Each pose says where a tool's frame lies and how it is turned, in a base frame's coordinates. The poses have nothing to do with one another.
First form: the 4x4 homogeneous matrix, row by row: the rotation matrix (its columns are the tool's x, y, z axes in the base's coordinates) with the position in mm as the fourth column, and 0 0 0 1 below. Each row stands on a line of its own.
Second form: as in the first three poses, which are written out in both.
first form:
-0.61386 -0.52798 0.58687 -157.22
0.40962 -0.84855 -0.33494 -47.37
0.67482 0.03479 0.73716 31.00
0 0 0 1
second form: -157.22 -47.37 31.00; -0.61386 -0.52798 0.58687; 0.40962 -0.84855 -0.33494; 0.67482 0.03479 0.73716
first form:
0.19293 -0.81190 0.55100 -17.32
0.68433 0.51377 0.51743 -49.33
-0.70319 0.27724 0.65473 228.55
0 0 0 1
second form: -17.32 -49.33 228.55; 0.19293 -0.81190 0.55100; 0.68433 0.51377 0.51743; -0.70319 0.27724 0.65473
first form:
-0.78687 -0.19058 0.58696 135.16
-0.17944 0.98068 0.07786 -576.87
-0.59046 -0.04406 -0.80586 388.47
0 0 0 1
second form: 135.16 -576.87 388.47; -0.78687 -0.19058 0.58696; -0.17944 0.98068 0.07786; -0.59046 -0.04406 -0.80586
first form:
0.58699 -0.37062 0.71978 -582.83
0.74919 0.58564 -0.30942 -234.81
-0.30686 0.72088 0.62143 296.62
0 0 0 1
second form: -582.83 -234.81 296.62; 0.58699 -0.37062 0.71978; 0.74919 0.58564 -0.30942; -0.30686 0.72088 0.62143
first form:
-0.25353 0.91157 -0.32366 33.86
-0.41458 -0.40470 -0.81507 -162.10
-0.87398 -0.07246 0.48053 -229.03
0 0 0 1
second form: 33.86 -162.10 -229.03; -0.25353 0.91157 -0.32366; -0.41458 -0.40470 -0.81507; -0.87398 -0.07246 0.48053
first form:
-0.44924 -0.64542 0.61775 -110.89
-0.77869 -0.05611 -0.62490 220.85
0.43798 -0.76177 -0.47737 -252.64
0 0 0 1
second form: -110.89 220.85 -252.64; -0.44924 -0.64542 0.61775; -0.77869 -0.05611 -0.62490; 0.43798 -0.76177 -0.47737
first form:
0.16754 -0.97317 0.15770 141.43
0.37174 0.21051 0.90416 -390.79
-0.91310 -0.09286 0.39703 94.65
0 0 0 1
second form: 141.43 -390.79 94.65; 0.16754 -0.97317 0.15770; 0.37174 0.21051 0.90416; -0.91310 -0.09286 0.39703
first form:
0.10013 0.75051 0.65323 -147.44
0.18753 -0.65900 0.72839 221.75
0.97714 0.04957 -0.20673 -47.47
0 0 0 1
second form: -147.44 221.75 -47.47; 0.10013 0.75051 0.65323; 0.18753 -0.65900 0.72839; 0.97714 0.04957 -0.20673
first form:
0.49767 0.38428 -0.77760 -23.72
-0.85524 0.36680 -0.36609 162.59
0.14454 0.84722 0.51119 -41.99
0 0 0 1
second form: -23.72 162.59 -41.99; 0.49767 0.38428 -0.77760; -0.85524 0.36680 -0.36609; 0.14454 0.84722 0.51119
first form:
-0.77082 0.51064 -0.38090 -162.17
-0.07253 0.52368 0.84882 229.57
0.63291 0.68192 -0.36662 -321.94
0 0 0 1
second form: -162.17 229.57 -321.94; -0.77082 0.51064 -0.38090; -0.07253 0.52368 0.84882; 0.63291 0.68192 -0.36662
